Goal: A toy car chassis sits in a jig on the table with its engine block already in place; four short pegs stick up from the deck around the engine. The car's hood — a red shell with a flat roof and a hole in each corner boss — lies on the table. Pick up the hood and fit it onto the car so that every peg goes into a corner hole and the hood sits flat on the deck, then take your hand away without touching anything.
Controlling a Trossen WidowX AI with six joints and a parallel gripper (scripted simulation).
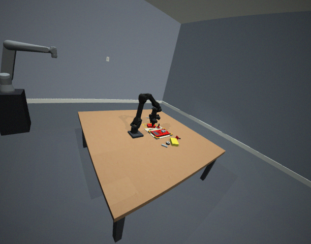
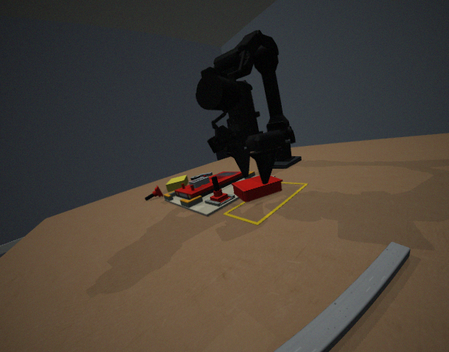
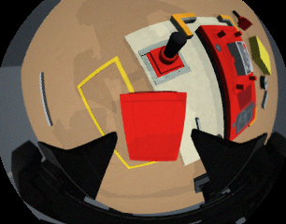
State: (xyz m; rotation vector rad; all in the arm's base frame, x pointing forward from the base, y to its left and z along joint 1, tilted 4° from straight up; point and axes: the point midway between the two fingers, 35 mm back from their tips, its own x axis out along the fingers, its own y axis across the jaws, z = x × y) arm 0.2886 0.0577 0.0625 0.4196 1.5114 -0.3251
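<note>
The red hood is 10 mm below my gripper tip. From my gripper tip the other things lie so: grey strip (220 mm to the left, 180 mm ahead, 30 mm below); pale jig plate (150 mm to the right, 20 mm below); yellow block (370 mm to the right, 20 mm below).
</note>
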